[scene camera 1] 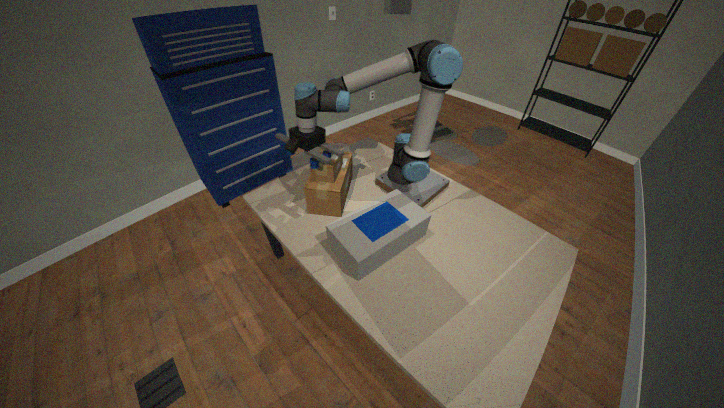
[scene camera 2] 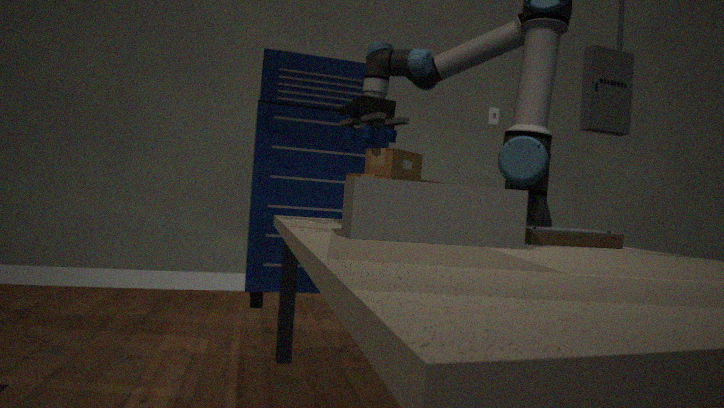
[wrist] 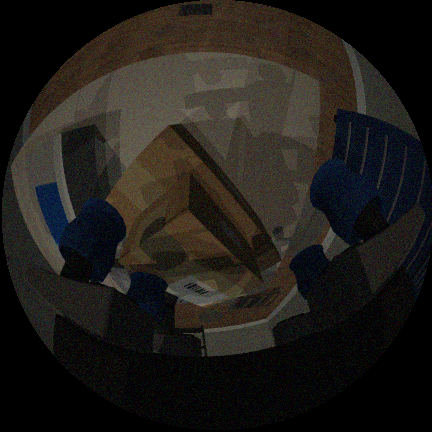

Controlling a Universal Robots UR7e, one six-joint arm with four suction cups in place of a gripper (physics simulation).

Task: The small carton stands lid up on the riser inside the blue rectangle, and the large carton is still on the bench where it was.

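Frame: origin at the arm's base, x ahead, y left, z up, level; millimetres.
Seen in the pictures: hand at its tool point: (scene camera 1: 308, 156) (scene camera 2: 368, 140) (wrist: 222, 249); arm's base at its link origin: (scene camera 1: 401, 175).
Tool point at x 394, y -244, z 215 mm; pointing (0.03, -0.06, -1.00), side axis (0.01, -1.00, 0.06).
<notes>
Pixels of each thing's top centre, then the offset from my tool point to it. Level surfaces: height alone.
- small carton at its top centre: (wrist: 198, 279) (scene camera 2: 394, 151) (scene camera 1: 326, 156) 31 mm left, 74 mm back, 27 mm down
- large carton at its top centre: (wrist: 204, 243) (scene camera 2: 398, 178) (scene camera 1: 330, 168) 22 mm left, 98 mm back, 106 mm down
- bench at its surface level: 255 mm down
- grey riser at its top centre: (scene camera 2: 430, 184) (wrist: 54, 218) (scene camera 1: 380, 220) 371 mm left, 6 mm ahead, 135 mm down
- blue rectangle at its top centre: (wrist: 54, 218) (scene camera 1: 380, 220) 371 mm left, 6 mm ahead, 135 mm down
The small carton (scene camera 1: 325, 172) (scene camera 2: 393, 163) (wrist: 193, 227) rests on top of the large carton (scene camera 1: 324, 200) (wrist: 141, 173), which stands on the bench (scene camera 1: 481, 263) (scene camera 2: 506, 304) near its back left corner. My suction gripper (scene camera 1: 321, 158) (scene camera 2: 373, 133) hangs just above the small carton; a gap shows between the blue cups and its lid, so it holds nothing. The grey riser (scene camera 1: 354, 248) (scene camera 2: 435, 210) lies in front of the cartons. The blue rectangle (scene camera 1: 379, 220) (wrist: 50, 209) on its top is bare. In the second scene view the riser hides most of the large carton.
A tall blue drawer cabinet (scene camera 1: 222, 101) (scene camera 2: 303, 177) stands close behind the bench's left corner. The arm's base (scene camera 1: 415, 184) (scene camera 2: 572, 237) sits at the back of the bench, right of the cartons. A black shelf rack (scene camera 1: 572, 102) stands by the far wall.
</notes>
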